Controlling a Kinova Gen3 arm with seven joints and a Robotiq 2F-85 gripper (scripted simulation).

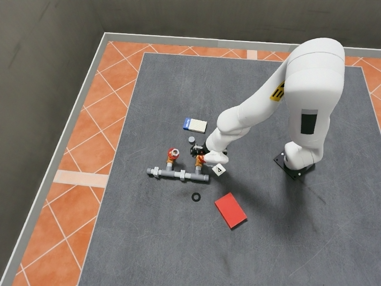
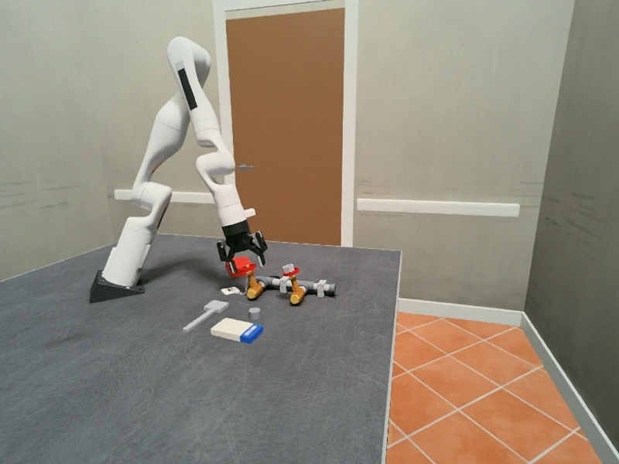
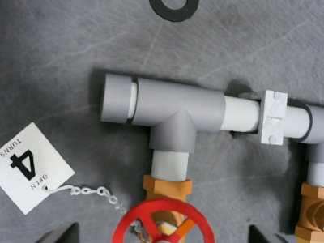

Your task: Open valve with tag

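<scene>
The white tag lies 70 mm behind my hand, 20 mm to the left of it and 90 mm below it. Also, from my hand: grey paddle (60 mm behind, 130 mm to the right, 90 mm below); then blue box (50 mm ahead, 210 mm to the right, 80 mm below); then red block (120 mm behind, 200 mm to the left, 80 mm below).
</scene>
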